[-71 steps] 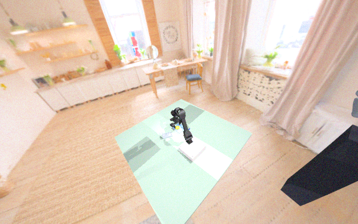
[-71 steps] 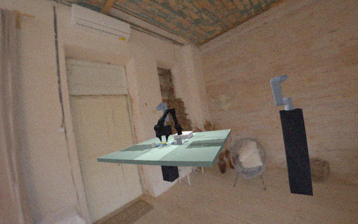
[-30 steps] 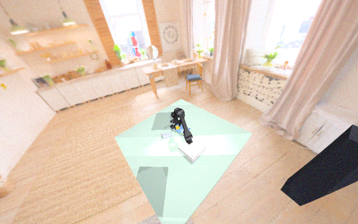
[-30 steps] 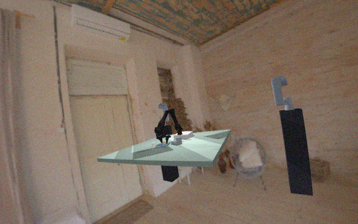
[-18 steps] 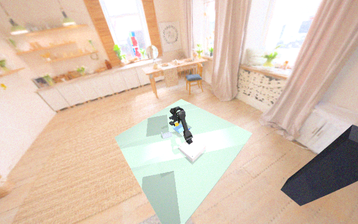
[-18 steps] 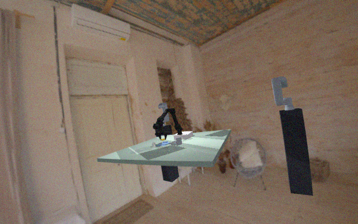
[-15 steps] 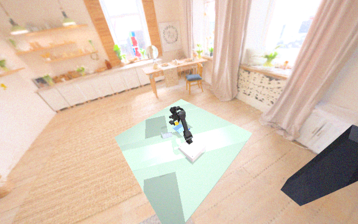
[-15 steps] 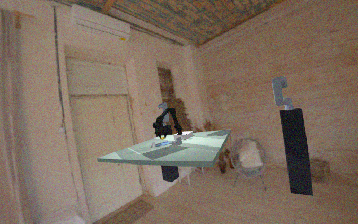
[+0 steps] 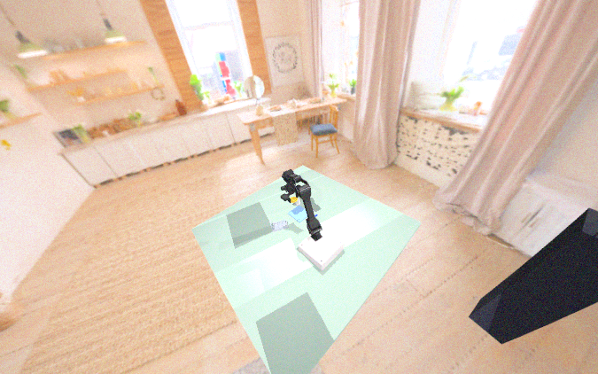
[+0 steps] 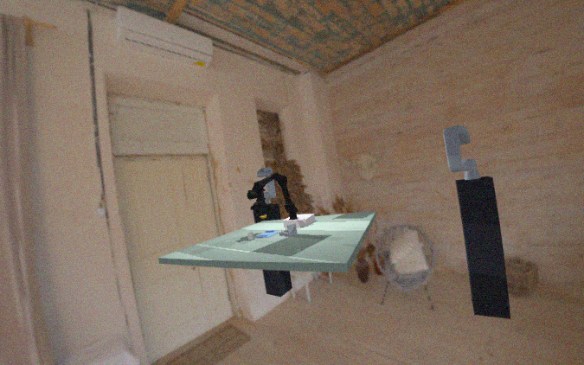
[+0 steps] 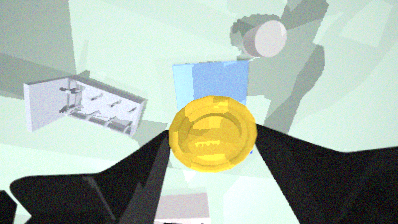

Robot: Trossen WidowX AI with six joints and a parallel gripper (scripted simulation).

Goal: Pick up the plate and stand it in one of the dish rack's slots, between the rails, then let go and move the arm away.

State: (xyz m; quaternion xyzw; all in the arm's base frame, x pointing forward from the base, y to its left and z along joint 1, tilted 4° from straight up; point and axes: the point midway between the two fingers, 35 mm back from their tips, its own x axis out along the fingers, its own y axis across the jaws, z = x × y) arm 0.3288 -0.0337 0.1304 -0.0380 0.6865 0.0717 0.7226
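Right now the grey dish rack is 40 mm behind my gripper tip, 170 mm to the left of it and 120 mm below it. Round my gripper tip: white cup: 90 mm ahead, 80 mm to the right, 120 mm below; flat blue mat: 20 mm behind, 20 mm to the right, 140 mm below.
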